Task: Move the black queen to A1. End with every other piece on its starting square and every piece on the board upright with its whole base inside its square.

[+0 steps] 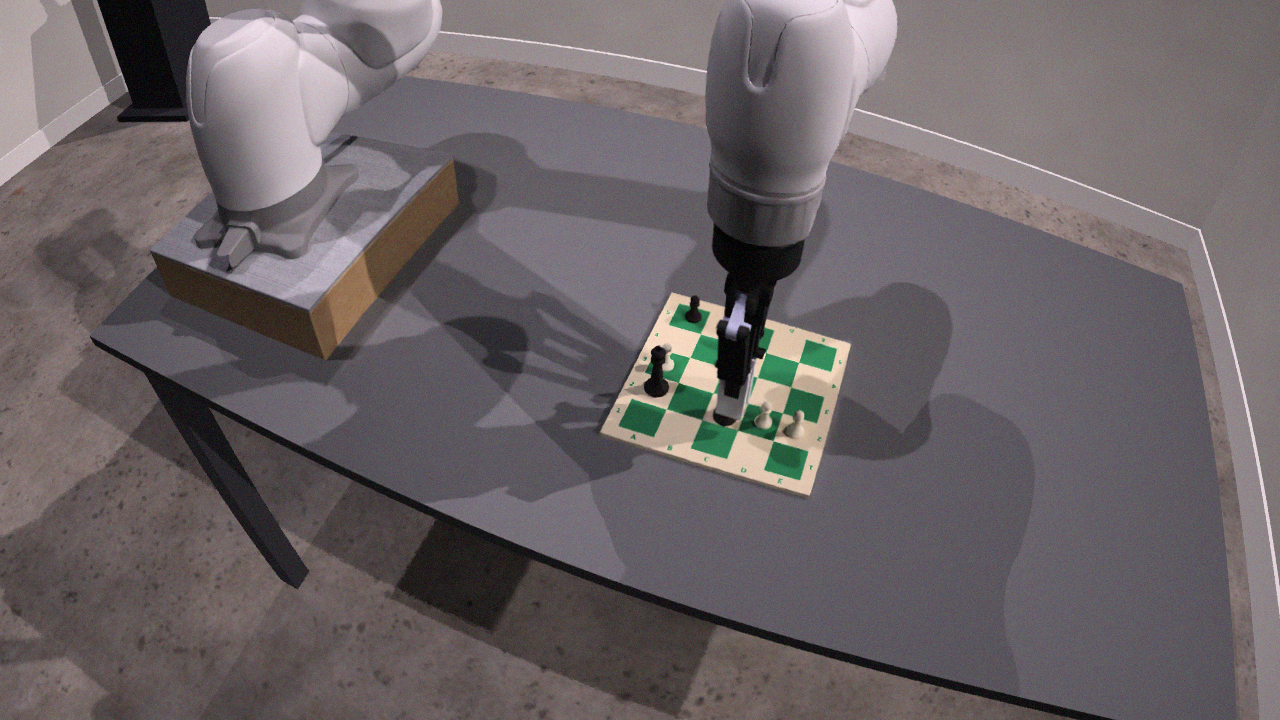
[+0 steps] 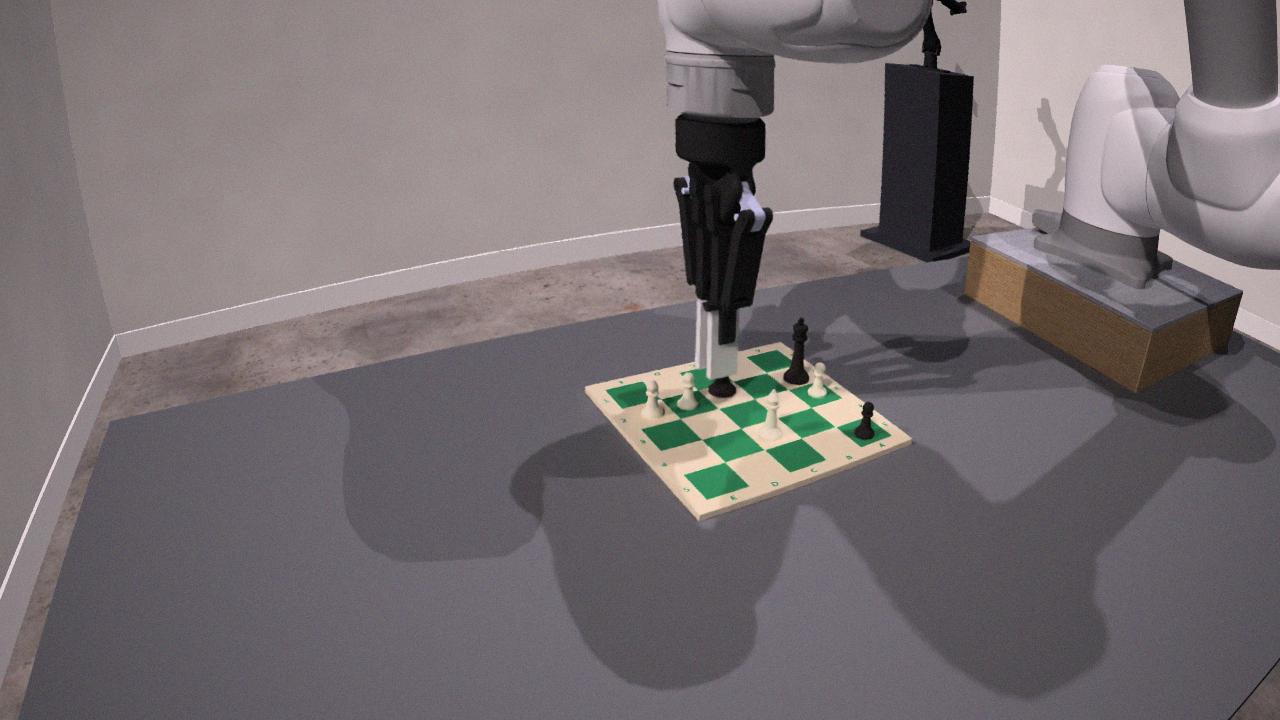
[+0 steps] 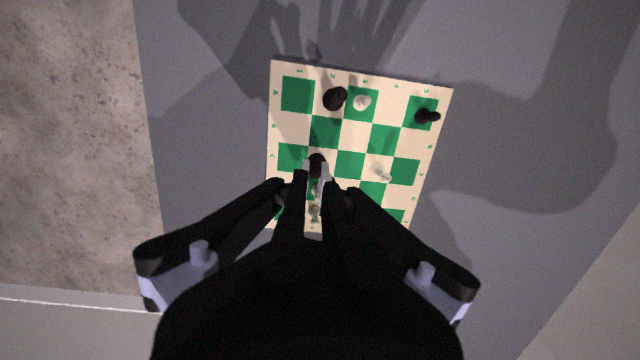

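The black queen is upright at C2, its base showing under the fingertips and its upper part hidden between them. I cannot tell whether the base touches the board. My gripper points down and is shut on the queen. The green A1 square is at a corner of the board and bears no piece.
A tall black king stands on A2, beside A1. White pawns stand on A3, D2 and E2. A white bishop is on C4, a black pawn on A5.
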